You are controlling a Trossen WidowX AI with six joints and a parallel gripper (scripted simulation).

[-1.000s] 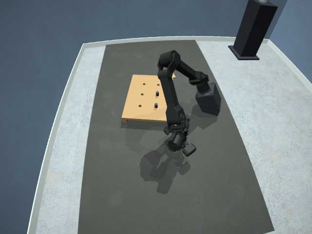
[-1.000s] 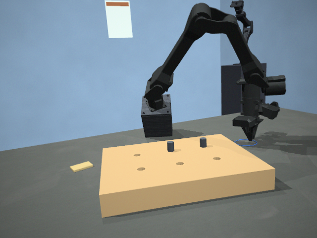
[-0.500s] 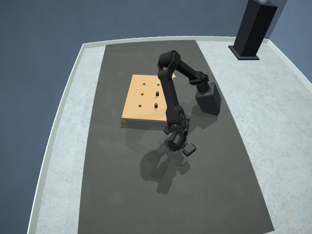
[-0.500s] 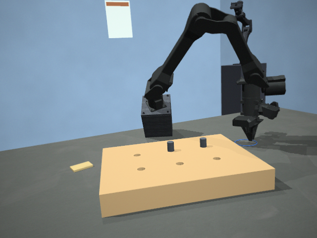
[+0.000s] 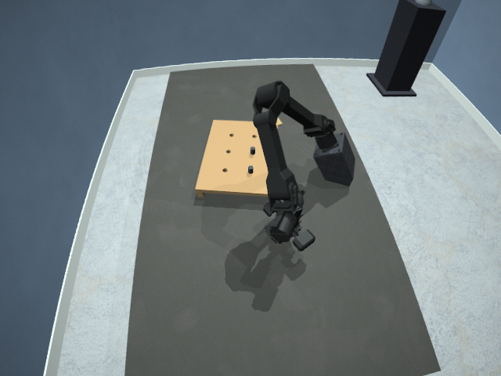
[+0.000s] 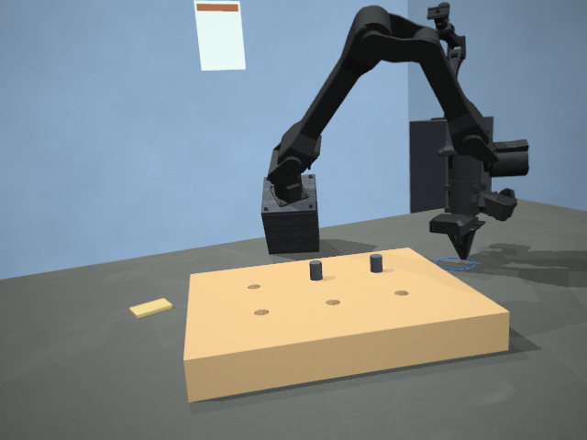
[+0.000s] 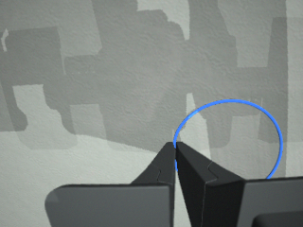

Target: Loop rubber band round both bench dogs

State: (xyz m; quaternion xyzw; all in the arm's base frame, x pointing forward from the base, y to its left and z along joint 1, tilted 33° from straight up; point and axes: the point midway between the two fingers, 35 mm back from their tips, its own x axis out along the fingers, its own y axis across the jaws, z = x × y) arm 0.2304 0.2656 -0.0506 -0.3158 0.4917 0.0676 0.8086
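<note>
Right now the tan wooden board is 35 cm to the right of my hand and 11 cm ahead of it. From my hand the other things lie so: small tan block 58 cm to the right, 8 cm behind, 3 cm below.
</note>
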